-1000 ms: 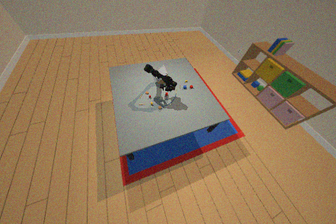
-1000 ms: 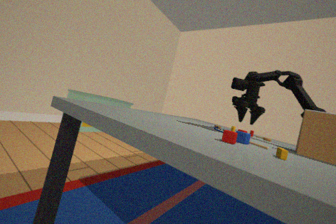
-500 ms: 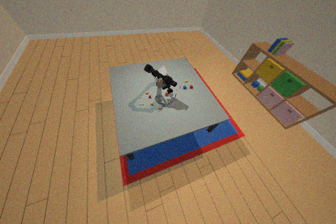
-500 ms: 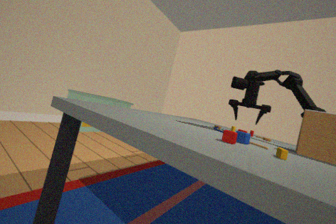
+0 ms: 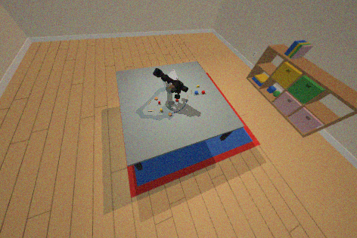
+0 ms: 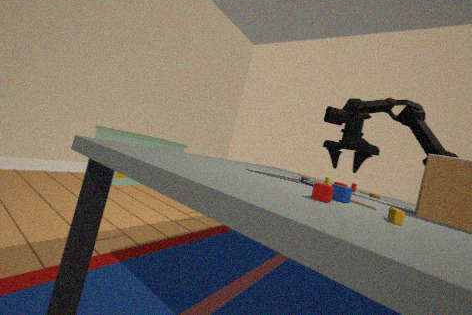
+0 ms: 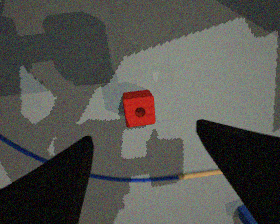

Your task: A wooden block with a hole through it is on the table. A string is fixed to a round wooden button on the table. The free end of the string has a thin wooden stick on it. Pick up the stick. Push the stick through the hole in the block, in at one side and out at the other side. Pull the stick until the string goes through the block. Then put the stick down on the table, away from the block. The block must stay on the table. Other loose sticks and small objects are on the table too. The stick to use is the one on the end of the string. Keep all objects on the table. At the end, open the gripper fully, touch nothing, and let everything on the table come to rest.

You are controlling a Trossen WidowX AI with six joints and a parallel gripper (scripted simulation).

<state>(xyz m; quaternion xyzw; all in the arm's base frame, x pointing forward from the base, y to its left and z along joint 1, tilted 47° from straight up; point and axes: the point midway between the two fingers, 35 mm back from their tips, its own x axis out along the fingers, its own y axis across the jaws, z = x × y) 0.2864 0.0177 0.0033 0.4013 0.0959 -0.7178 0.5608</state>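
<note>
The red cube lies 6 cm below my gripper tip. The rest, counted from my gripper tip: yellow block: 16 cm behind, 37 cm to the left, 7 cm below; then round button: 17 cm ahead, 15 cm to the right, 7 cm below; then blue cube: 5 cm behind, 30 cm to the left, 6 cm below.
</note>
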